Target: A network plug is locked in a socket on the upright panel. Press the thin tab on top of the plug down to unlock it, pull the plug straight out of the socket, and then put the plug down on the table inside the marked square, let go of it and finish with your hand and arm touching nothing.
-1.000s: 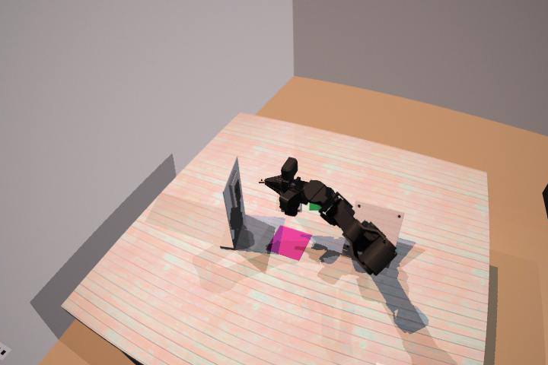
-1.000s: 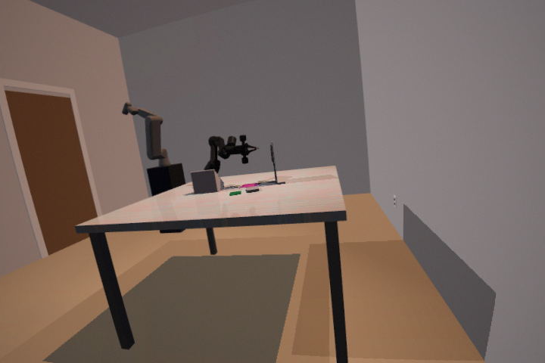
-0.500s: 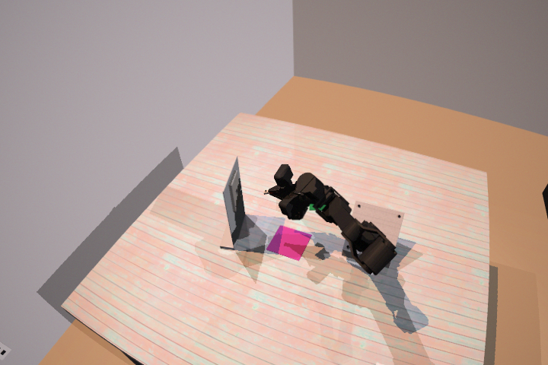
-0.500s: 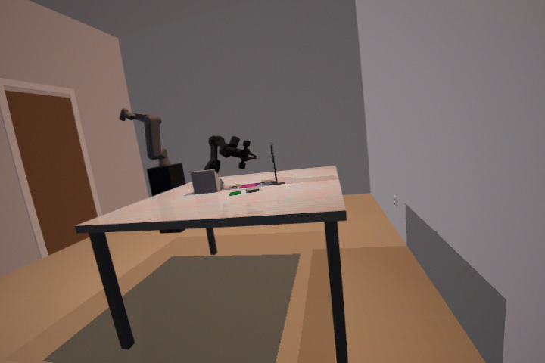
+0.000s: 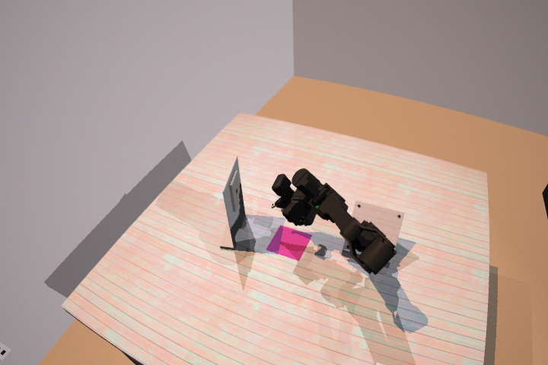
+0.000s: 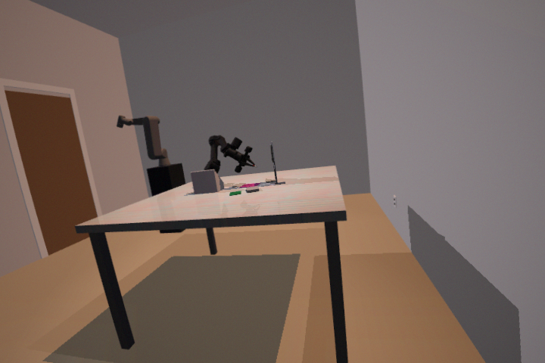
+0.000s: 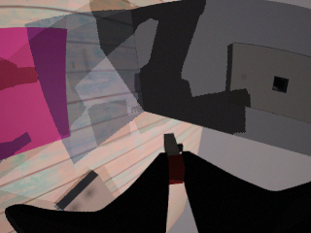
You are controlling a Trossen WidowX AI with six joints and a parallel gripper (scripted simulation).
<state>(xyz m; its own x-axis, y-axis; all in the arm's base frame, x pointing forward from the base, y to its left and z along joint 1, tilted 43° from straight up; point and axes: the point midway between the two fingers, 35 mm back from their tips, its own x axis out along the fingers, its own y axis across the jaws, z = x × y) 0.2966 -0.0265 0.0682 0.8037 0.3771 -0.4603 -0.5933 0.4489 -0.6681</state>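
Right now my gripper tip is 6 cm past the magenta marked square, 3 cm to the right of it and 13 cm above it. Round my gripper tip: red network plug right at my gripper tip; grey upright panel 13 cm ahead, 6 cm to the left, 1 cm below; green patch 8 cm behind, 20 cm to the right, 13 cm below.
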